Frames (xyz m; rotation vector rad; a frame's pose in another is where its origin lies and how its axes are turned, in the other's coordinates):
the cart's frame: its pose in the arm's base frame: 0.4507 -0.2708 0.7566 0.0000 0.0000 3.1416
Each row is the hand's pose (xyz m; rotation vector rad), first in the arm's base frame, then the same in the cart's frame.
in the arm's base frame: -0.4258 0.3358 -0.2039 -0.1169 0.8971 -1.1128
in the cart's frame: 0.8765 -0.6066 -0.9605 -0.9899 -0.1290 1.8150
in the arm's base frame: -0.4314 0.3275 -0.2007 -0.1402 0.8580 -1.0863
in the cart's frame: 0.8821 -0.5983 -0.9573 -0.9556 -0.1562 1.8561
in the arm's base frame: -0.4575 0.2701 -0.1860 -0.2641 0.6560 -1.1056
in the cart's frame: 0.9082 -0.5409 -0.9426 -0.7331 -0.2951 1.9045
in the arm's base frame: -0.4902 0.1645 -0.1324 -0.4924 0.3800 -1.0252
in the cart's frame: 0.9409 -0.4353 -0.8890 -0.4358 -0.5647 2.0120
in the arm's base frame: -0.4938 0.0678 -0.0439 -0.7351 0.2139 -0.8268
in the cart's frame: 0.9445 -0.3386 -0.8005 -0.2574 -0.8847 2.1469
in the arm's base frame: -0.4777 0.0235 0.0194 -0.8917 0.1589 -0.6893
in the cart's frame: 0.9284 -0.2943 -0.7372 -0.1971 -1.1062 2.2072
